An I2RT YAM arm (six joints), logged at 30 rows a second.
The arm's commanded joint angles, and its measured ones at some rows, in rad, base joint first. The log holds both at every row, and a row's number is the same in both.
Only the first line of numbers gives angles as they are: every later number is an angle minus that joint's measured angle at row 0.
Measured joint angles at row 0:
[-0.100, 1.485, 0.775, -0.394, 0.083, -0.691]
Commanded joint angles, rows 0 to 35:
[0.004, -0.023, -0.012, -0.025, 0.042, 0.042]
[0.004, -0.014, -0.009, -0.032, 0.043, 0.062]
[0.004, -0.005, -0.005, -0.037, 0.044, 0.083]
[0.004, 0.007, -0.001, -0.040, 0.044, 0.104]
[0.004, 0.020, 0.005, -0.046, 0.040, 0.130]
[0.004, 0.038, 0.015, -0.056, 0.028, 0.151]
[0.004, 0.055, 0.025, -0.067, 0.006, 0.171]
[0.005, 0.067, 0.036, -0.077, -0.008, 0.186]
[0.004, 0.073, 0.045, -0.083, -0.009, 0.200]
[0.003, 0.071, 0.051, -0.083, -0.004, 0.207]
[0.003, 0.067, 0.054, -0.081, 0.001, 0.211]
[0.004, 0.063, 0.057, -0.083, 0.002, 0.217]
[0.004, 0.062, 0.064, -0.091, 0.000, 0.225]
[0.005, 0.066, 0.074, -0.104, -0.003, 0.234]
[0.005, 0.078, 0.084, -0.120, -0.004, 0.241]
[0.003, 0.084, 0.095, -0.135, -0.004, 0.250]
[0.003, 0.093, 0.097, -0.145, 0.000, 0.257]
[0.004, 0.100, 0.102, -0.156, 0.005, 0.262]
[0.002, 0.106, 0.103, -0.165, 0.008, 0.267]
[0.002, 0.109, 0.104, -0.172, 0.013, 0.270]
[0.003, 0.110, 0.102, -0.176, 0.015, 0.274]
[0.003, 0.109, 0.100, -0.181, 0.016, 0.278]
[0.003, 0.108, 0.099, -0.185, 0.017, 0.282]
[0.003, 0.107, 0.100, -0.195, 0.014, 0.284]
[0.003, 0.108, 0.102, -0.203, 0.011, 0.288]
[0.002, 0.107, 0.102, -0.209, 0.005, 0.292]
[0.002, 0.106, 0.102, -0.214, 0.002, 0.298]
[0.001, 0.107, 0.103, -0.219, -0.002, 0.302]
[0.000, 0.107, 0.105, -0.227, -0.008, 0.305]
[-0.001, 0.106, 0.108, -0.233, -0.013, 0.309]
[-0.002, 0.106, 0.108, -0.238, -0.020, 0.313]
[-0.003, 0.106, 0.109, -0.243, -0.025, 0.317]
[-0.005, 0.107, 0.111, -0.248, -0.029, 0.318]
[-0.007, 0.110, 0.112, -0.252, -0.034, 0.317]
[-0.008, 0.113, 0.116, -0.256, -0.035, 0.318]
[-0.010, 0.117, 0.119, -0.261, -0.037, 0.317]
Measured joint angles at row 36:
[-0.003, 0.108, 0.097, -0.190, -0.010, 0.297]
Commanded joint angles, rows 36 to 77:
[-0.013, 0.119, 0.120, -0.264, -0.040, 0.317]
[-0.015, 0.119, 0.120, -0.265, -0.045, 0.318]
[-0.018, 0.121, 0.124, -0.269, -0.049, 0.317]
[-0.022, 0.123, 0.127, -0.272, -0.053, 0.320]
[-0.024, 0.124, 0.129, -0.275, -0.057, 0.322]
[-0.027, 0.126, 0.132, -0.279, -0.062, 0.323]
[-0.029, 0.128, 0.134, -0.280, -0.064, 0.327]
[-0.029, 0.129, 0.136, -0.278, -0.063, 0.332]
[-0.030, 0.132, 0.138, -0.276, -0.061, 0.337]
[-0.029, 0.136, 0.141, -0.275, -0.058, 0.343]
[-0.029, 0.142, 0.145, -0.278, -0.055, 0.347]
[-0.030, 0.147, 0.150, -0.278, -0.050, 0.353]
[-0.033, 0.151, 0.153, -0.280, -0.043, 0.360]
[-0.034, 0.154, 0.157, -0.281, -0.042, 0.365]
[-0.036, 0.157, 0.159, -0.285, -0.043, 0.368]
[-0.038, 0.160, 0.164, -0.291, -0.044, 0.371]
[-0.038, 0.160, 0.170, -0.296, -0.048, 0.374]
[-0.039, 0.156, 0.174, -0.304, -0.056, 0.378]
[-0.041, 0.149, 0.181, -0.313, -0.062, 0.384]
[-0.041, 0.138, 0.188, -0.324, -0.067, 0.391]
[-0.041, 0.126, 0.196, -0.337, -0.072, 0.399]
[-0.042, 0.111, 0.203, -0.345, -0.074, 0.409]
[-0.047, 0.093, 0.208, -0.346, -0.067, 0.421]
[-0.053, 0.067, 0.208, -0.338, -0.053, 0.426]
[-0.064, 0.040, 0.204, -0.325, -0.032, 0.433]
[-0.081, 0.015, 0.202, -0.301, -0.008, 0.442]
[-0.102, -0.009, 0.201, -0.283, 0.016, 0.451]
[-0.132, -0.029, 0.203, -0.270, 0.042, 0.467]
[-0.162, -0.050, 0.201, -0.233, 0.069, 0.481]
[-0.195, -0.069, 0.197, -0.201, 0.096, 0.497]
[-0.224, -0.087, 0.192, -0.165, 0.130, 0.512]
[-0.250, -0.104, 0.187, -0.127, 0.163, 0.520]
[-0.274, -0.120, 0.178, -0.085, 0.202, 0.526]
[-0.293, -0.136, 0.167, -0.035, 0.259, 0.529]
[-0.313, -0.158, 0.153, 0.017, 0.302, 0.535]
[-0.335, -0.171, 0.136, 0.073, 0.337, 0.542]
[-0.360, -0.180, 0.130, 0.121, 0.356, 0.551]
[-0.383, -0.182, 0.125, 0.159, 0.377, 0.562]
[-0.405, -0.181, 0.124, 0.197, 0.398, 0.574]
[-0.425, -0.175, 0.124, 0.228, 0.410, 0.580]
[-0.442, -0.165, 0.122, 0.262, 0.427, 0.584]
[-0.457, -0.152, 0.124, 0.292, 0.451, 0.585]
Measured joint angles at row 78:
[-0.405, -0.164, 0.142, 0.099, 0.317, 0.539]
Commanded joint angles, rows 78 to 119:
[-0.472, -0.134, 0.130, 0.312, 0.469, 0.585]
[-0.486, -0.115, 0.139, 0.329, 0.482, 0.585]
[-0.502, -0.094, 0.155, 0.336, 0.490, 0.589]
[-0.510, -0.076, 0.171, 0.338, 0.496, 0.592]
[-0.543, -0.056, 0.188, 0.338, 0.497, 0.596]
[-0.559, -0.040, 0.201, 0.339, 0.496, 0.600]
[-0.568, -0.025, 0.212, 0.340, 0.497, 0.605]
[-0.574, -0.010, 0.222, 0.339, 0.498, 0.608]
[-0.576, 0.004, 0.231, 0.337, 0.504, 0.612]
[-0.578, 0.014, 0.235, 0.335, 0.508, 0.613]
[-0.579, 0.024, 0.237, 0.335, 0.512, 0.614]
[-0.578, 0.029, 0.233, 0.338, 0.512, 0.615]
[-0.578, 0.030, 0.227, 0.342, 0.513, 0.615]
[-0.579, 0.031, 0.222, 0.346, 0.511, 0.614]
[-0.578, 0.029, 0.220, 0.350, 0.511, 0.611]
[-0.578, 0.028, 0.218, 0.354, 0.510, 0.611]
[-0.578, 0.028, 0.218, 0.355, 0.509, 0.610]
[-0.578, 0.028, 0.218, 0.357, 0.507, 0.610]
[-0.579, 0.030, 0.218, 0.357, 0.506, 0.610]
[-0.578, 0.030, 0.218, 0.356, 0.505, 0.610]
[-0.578, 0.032, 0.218, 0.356, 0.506, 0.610]
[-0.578, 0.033, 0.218, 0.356, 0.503, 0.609]
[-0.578, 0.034, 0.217, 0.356, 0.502, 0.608]
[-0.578, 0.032, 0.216, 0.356, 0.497, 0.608]
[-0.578, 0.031, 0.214, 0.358, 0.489, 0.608]
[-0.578, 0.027, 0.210, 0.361, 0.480, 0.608]
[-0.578, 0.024, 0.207, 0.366, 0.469, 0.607]
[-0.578, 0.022, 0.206, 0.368, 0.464, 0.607]
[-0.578, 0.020, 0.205, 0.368, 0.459, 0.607]
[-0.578, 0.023, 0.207, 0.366, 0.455, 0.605]
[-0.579, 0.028, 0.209, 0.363, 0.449, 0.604]
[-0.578, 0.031, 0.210, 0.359, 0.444, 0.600]
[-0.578, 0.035, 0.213, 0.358, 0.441, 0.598]
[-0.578, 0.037, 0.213, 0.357, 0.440, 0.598]
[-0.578, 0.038, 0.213, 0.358, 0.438, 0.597]
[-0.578, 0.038, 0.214, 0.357, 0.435, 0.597]
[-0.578, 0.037, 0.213, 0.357, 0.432, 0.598]
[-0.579, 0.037, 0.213, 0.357, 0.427, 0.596]
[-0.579, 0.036, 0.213, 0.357, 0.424, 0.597]
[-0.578, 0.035, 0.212, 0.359, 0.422, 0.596]
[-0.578, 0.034, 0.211, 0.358, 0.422, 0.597]
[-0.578, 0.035, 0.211, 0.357, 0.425, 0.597]
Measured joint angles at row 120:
[-0.578, 0.036, 0.208, 0.344, 0.431, 0.595]
